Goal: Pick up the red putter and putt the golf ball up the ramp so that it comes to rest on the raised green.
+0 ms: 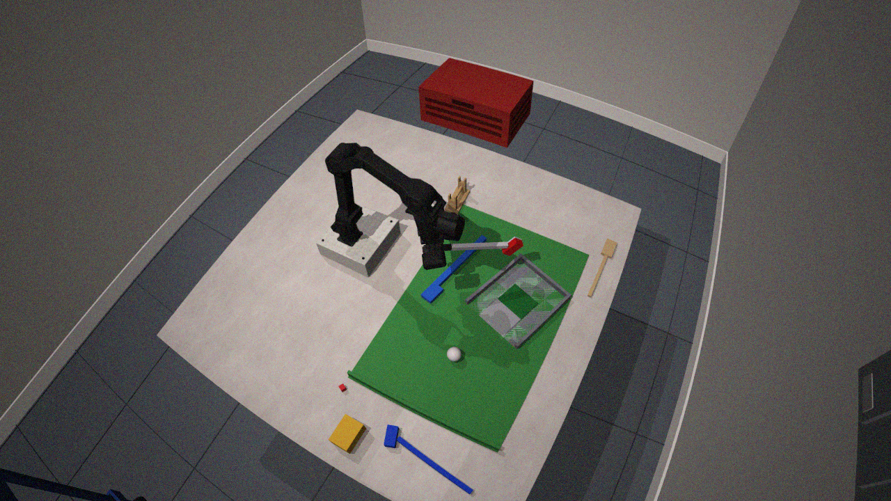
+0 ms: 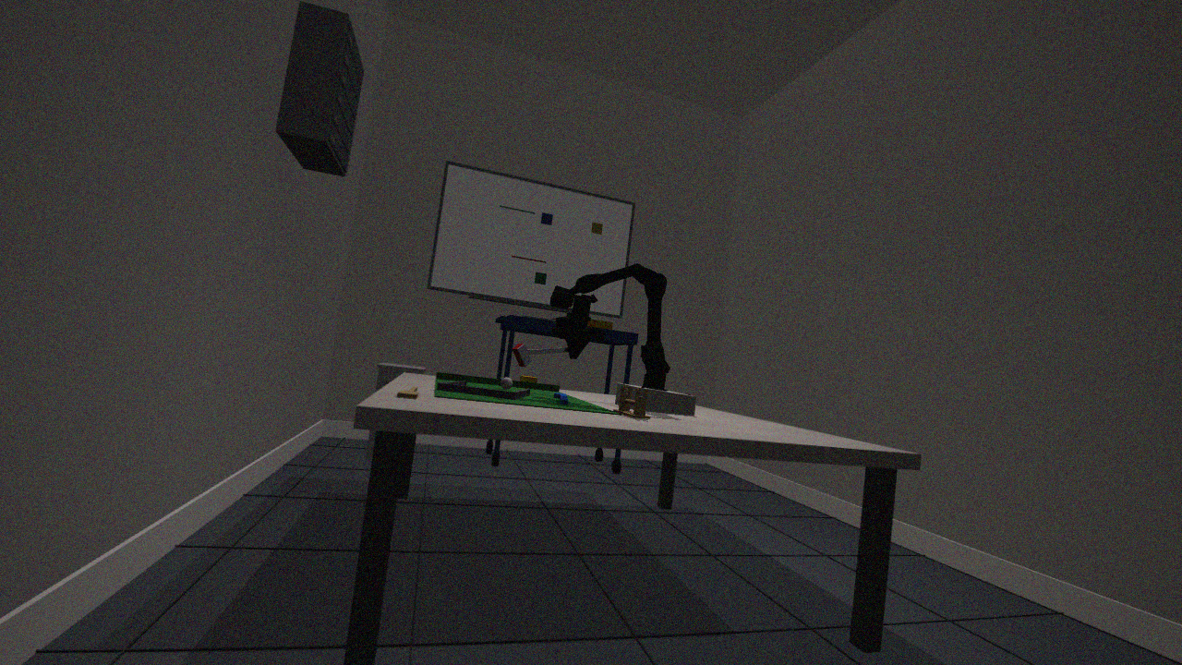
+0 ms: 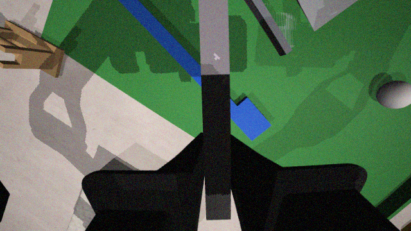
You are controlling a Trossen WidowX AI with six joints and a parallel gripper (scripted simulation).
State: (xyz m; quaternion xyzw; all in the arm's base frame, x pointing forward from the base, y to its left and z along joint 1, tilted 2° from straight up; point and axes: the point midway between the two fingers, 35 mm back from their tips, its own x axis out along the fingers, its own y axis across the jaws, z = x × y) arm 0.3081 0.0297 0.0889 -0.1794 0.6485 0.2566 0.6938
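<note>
Right now the red putter is 90 mm ahead of my gripper tip, 70 mm to the left of it and 10 mm above it. The rest, counted from my gripper tip: green mat 170 mm ahead, 50 mm to the right, 130 mm below; then white golf ball 180 mm ahead, 210 mm to the right, 110 mm below; then wooden stand 100 mm behind, 320 mm to the left, 100 mm below.
</note>
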